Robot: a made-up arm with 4 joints. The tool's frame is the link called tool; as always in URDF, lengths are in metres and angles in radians. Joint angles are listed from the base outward. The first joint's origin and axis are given. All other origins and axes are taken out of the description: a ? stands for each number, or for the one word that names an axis. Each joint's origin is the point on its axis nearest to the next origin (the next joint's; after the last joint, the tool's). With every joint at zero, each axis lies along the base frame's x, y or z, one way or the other. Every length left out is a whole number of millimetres.
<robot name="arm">
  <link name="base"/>
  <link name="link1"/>
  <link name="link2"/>
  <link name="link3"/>
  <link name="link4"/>
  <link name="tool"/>
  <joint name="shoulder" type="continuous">
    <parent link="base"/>
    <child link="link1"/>
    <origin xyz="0 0.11 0.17" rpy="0 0 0"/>
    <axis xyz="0 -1 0"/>
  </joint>
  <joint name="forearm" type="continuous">
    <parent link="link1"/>
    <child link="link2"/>
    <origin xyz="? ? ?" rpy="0 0 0"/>
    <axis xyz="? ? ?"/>
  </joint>
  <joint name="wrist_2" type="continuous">
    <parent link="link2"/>
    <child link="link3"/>
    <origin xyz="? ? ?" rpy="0 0 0"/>
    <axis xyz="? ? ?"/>
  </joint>
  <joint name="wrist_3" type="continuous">
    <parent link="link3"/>
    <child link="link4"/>
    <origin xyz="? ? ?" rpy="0 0 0"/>
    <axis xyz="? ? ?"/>
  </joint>
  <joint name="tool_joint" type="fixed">
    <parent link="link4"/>
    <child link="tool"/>
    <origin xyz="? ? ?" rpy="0 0 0"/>
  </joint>
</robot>
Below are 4 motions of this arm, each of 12 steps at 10 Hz.
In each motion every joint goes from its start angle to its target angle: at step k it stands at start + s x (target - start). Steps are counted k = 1, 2, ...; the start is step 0. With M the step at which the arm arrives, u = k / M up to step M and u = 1 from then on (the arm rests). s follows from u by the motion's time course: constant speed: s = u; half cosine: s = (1 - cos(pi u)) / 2; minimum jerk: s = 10 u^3 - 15 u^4 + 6 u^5.
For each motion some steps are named. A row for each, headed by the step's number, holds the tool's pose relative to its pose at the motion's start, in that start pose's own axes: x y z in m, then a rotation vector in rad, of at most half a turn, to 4 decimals.
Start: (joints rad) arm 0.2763 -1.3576 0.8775 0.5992
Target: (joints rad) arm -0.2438 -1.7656 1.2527 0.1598
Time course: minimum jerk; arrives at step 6
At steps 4, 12:
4: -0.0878 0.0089 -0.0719 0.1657 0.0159 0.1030
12: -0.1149 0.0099 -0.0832 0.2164 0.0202 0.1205

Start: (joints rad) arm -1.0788 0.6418 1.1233 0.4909
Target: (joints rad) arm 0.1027 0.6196 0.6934 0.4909
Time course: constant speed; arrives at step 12
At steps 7, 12:
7: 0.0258 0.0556 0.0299 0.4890 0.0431 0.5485
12: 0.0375 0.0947 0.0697 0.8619 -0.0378 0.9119

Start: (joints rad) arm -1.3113 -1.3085 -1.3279 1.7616
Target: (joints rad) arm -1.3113 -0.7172 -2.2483 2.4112
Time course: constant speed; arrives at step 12
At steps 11, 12:
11: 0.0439 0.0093 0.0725 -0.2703 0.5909 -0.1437
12: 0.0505 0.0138 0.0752 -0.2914 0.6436 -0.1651

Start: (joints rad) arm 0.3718 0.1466 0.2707 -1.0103
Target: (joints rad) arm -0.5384 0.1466 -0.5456 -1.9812
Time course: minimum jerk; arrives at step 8
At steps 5, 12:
5: -0.1149 -0.0514 -0.0184 0.5304 -0.0204 0.1936
12: -0.1791 -0.0395 0.0168 0.7264 0.0083 0.0629

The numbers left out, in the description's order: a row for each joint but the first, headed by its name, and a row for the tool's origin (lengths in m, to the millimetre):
forearm: xyz 0.04 0 -0.2, axis 0 0 -1
wrist_2: xyz 0.1 0.1 0, axis 0 0 -1
wrist_3: xyz 0.05 -0.19 0, axis 0 1 0
tool: xyz -0.15 0 0.03

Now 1 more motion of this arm.
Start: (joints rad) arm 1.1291 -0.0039 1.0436 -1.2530
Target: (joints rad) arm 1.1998 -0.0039 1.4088 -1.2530
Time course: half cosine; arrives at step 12
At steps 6, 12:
6: -0.0102 0.0179 0.0262 -0.1634 -0.0151 -0.0875
12: -0.0196 0.0420 0.0506 -0.3259 -0.0243 -0.1775

